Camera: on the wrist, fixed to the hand. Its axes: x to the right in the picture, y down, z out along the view.
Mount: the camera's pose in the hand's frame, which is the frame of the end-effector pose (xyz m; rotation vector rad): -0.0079 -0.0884 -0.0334 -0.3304 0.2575 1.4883
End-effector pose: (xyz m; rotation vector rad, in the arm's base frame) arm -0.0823 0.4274 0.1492 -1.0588 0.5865 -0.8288
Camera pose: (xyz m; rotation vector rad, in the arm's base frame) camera -0.1391 0.3948 0.2178 -0.5221 1.4784 0.4763
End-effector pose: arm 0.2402 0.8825 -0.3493 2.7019 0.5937 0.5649
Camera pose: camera 0.1898 0.9625 -0.3563 2.2774 -1.4731 1.1509
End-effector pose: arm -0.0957 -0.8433 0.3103 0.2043 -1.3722 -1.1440
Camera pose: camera -0.1117 -0.8969 0.2337 -0.7817 -0.7142 -0.0355
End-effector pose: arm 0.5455 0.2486 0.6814 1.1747 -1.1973 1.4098
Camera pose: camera 0.6304 0.2909 0.6817 -0.3616 -2.1067 2.1055
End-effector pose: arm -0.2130 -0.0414 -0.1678 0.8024 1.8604 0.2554
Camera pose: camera -0.2768 -0.1068 -0.1931 1.8174 1.0165 1.5761
